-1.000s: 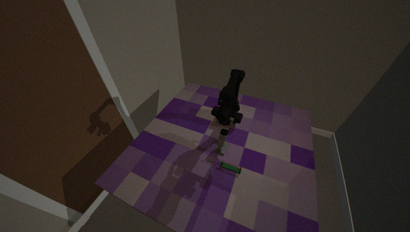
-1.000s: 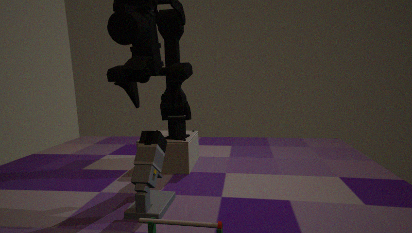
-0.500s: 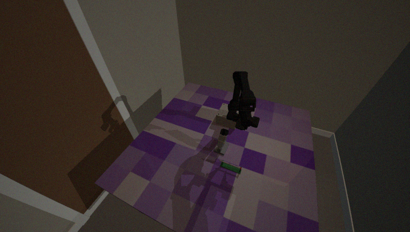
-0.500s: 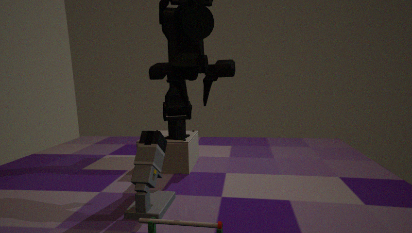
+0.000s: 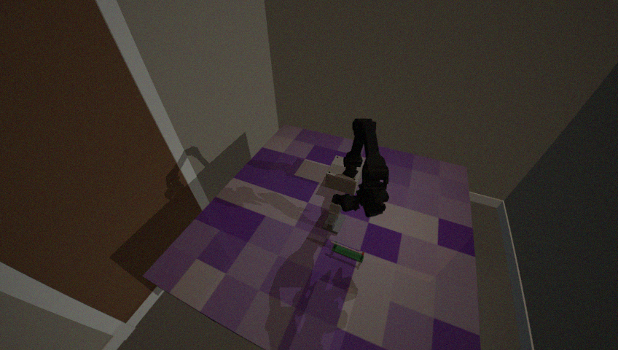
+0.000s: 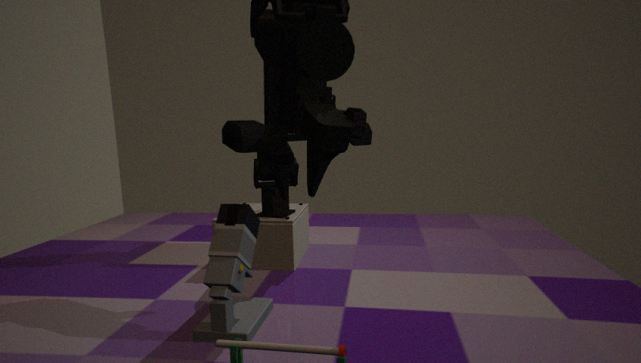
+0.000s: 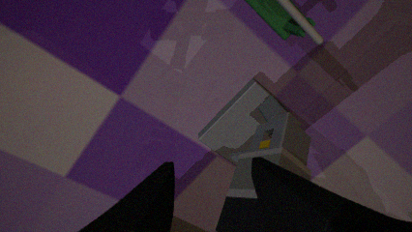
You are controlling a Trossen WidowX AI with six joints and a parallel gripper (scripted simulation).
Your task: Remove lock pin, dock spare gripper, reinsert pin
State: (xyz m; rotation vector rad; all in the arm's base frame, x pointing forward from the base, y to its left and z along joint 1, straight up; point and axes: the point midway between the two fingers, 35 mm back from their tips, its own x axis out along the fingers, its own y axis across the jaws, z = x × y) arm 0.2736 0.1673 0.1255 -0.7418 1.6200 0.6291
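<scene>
Right now my gripper tip is 170 mm above the green rack, 100 mm short of it and 20 mm to the right of it. Also, from my gripper tip: grey mount: 140 mm below, 110 mm to the right, 10 mm ahead; spare gripper: 110 mm to the right, 80 mm below, 10 mm behind.
</scene>
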